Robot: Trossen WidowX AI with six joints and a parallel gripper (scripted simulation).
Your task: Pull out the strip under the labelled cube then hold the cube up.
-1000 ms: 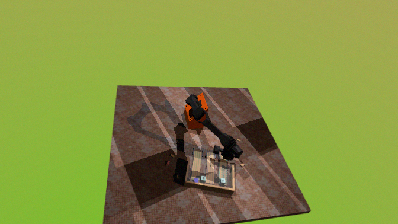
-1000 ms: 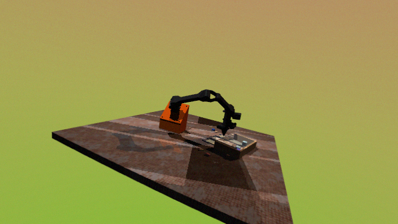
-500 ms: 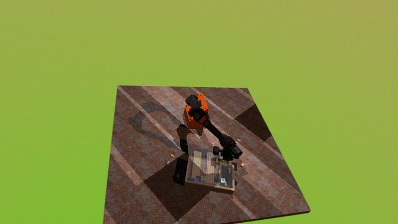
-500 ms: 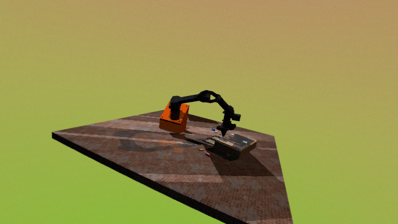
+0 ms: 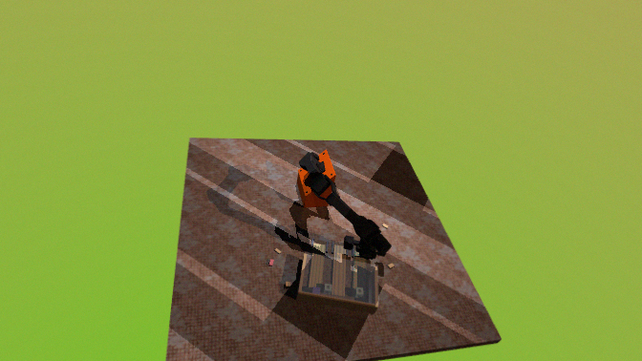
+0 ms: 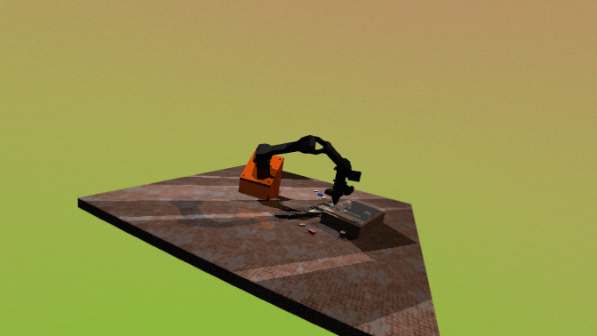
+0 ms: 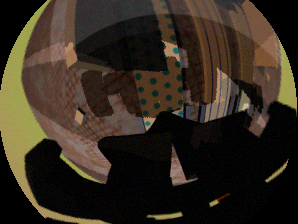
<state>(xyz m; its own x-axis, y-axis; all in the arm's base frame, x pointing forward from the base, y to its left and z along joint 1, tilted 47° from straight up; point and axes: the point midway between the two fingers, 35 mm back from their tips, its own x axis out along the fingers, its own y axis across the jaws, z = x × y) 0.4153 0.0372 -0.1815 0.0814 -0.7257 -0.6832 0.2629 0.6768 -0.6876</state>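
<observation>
Right now my gripper tip is 90 mm short of the dotted strip and 20 mm to the left of it.
</observation>
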